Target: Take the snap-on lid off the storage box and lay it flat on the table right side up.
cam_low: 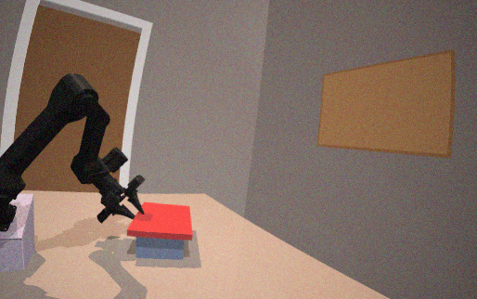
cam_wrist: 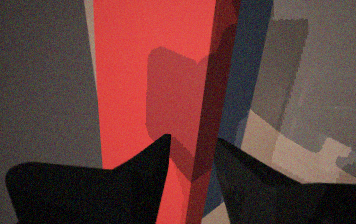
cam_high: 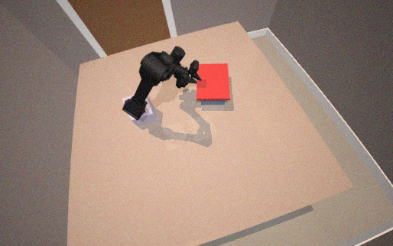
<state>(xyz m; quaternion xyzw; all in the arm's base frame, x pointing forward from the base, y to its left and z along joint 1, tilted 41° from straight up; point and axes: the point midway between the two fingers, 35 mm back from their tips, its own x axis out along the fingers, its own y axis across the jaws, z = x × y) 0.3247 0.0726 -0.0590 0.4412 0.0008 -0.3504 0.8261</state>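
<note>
Right now the red lid is 7 cm ahead of my gripper tip and 2 cm to the right of it. Round my gripper tip: box: 7 cm ahead, 4 cm below, 2 cm to the right.
</note>
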